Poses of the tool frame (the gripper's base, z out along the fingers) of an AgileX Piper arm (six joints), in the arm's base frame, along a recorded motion.
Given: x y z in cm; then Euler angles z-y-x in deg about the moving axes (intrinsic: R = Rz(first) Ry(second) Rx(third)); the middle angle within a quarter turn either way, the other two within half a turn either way.
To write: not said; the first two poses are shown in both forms.
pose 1, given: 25.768 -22.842 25.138 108.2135 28.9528 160.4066
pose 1, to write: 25.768 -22.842 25.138 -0.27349 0.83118 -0.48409 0.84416 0.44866 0.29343
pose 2, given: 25.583 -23.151 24.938 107.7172 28.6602 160.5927
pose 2, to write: 25.583 -23.151 24.938 -0.26703 0.83586 -0.47961 0.84995 0.43884 0.29157
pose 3, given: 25.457 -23.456 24.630 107.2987 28.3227 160.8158
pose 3, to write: 25.457 -23.456 24.630 -0.26176 0.84047 -0.47444 0.85539 0.42969 0.28927
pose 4, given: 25.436 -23.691 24.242 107.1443 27.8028 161.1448
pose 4, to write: 25.436 -23.691 24.242 -0.26075 0.84525 -0.46643 0.85985 0.42300 0.28587
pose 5, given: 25.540 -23.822 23.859 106.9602 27.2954 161.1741
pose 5, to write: 25.540 -23.822 23.859 -0.25923 0.85000 -0.45858 0.86217 0.41765 0.28676
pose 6, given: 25.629 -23.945 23.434 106.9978 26.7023 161.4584
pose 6, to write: 25.629 -23.945 23.434 -0.26116 0.85433 -0.44935 0.86490 0.41381 0.28408
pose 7, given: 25.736 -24.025 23.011 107.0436 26.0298 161.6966
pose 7, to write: 25.736 -24.025 23.011 -0.26337 0.85910 -0.43884 0.86732 0.41003 0.28219
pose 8, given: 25.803 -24.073 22.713 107.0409 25.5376 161.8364
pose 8, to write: 25.803 -24.073 22.713 -0.26442 0.86269 -0.43110 0.86907 0.40694 0.28128
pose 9, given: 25.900 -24.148 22.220 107.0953 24.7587 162.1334
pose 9, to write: 25.900 -24.148 22.220 -0.26694 0.86796 -0.41880 0.87195 0.40260 0.27860
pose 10, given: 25.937 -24.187 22.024 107.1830 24.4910 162.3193
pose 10, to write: 25.937 -24.187 22.024 -0.26884 0.86941 -0.41455 0.87304 0.40175 0.27639
